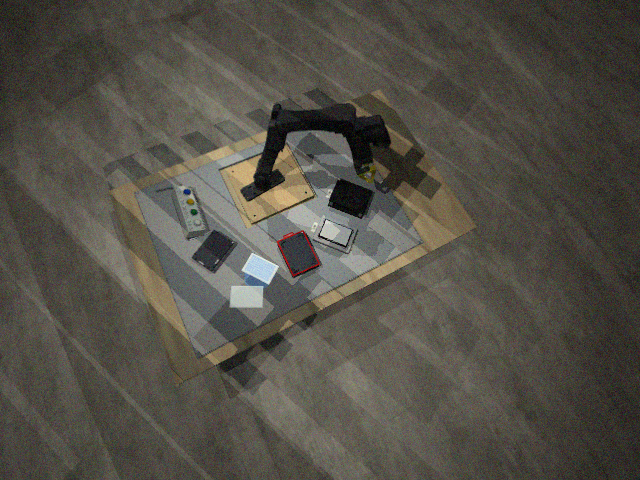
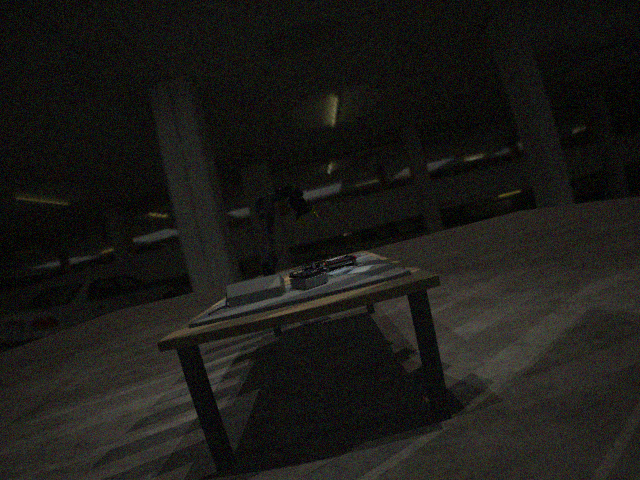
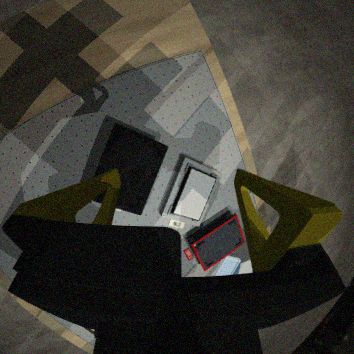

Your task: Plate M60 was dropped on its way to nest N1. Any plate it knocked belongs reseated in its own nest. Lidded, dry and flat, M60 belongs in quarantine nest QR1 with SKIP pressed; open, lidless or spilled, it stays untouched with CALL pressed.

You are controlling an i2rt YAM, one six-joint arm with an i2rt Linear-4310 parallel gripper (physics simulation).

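Places are measured from the arm's base along level axes (x ahead, y left, z up), in millimetres.
Pixels of known places: gripper, between the fingertips: (image 1: 369, 174) (image 2: 312, 221) (image 3: 176, 174); arm's base, origin of its link: (image 1: 263, 185).
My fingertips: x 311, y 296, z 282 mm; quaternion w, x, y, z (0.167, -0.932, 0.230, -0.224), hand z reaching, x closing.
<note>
Ahead of a thing's pixels: the offset from my fingertips to its top centre. "spot": to the spot under its first point. Level surfaces: height alone.
My gripper (image 1: 367, 173) (image 2: 314, 212) (image 3: 176, 174) is open and empty, high above the mat near the black block. A white-topped plate {159 mm right, 64 mm ahead, 246 mm down} (image 1: 336, 231) (image 3: 195, 194) sits in or on a grey nest {spot: 155 mm right, 138 mm ahead, 255 mm down} (image 1: 347, 248). A red-rimmed dark nest {343 mm right, 52 mm ahead, 237 mm down} (image 1: 298, 253) (image 3: 219, 243) shows no plate in it. A pale blue-and-white gridded plate {505 mm right, 15 mm ahead, 268 mm down} (image 1: 260, 267) (image 3: 228, 266) lies beside it, with a blue patch at its lower edge. A flat pale rectangle {spot: 612 mm right, 88 mm ahead, 275 mm down} (image 1: 246, 297) lies close by. A dark nest {spot: 621 mm right, 135 mm back, 228 mm down} (image 1: 214, 250) is near the button box {spot: 618 mm right, 326 mm back, 209 mm down} (image 1: 190, 211). Labels, lid and spill details are too small to read.
A black block {8 mm right, 36 mm back, 219 mm down} (image 1: 351, 197) (image 3: 132, 168) stands beside the grey nest. The arm's wooden base board (image 1: 279, 204) lies behind the nests. The grey mat {282 mm down} (image 1: 191, 320) covers much of the wooden table {296 mm down} (image 1: 330, 300) (image 2: 310, 308). Patchy shadows cross everything.
</note>
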